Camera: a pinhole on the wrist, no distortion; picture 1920 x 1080 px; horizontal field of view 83.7 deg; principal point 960.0 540.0 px. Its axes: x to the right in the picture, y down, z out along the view. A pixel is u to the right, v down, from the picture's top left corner.
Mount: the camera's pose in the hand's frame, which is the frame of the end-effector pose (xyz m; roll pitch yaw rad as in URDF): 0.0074 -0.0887 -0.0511 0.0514 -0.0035 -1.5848
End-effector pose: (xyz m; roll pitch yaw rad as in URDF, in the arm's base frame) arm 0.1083 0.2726 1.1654 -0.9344 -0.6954 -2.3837
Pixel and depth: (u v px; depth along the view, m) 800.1 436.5 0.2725
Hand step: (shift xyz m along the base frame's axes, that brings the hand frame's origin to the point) 0.1985 -0.0172 0.1082
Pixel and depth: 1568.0 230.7 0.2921
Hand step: 0.2403 0.1713 0.2034
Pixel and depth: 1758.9 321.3 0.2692
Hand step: 0.2047 0.1902 0.2348
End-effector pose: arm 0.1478 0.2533 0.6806 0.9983 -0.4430 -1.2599
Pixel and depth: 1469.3 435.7 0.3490
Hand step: -0.3735 -0.0990 -0.0668
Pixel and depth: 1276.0 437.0 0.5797
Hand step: -0.5841 -0.0802 0.0281
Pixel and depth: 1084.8 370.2 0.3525
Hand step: -0.3301 -0.0180 0.0204
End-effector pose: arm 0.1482 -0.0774 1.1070 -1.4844 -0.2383 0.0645
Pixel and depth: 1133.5 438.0 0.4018
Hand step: -0.1149 0.3273 0.1635
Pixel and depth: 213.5 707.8 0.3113
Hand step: 0.0492 0.2754 -0.0925
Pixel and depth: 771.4 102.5 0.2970
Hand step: -0.1522 0.2260 0.0222
